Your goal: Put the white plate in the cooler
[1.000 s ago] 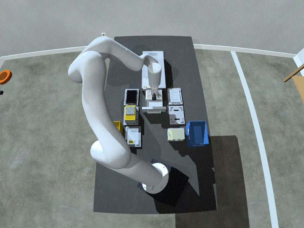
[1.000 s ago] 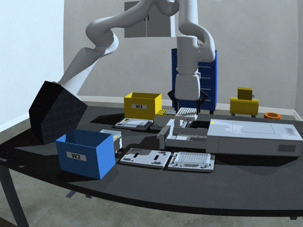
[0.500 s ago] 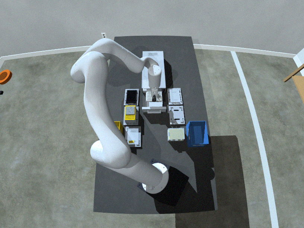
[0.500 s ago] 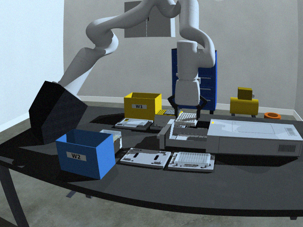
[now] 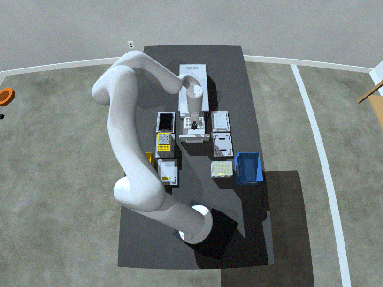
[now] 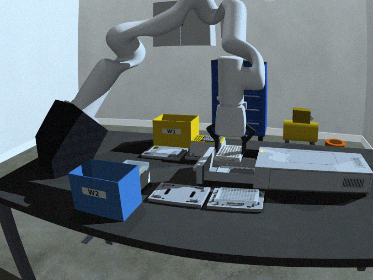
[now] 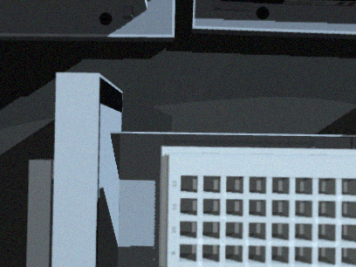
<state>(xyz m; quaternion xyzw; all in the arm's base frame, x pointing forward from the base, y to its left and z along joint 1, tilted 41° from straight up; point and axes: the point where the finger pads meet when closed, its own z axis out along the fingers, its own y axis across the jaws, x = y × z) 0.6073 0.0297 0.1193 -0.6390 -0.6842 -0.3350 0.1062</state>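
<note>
Right now my hand is 4 cm short of the drawer, 1 cm to the right of it and 6 cm above it. From my hand the other things lie so: clear plate 9 cm ahead, 17 cm to the right, 8 cm below; white plate 1 cm below; cooler CD 18 cm ahead, 3 cm to the left, 6 cm below.
</note>
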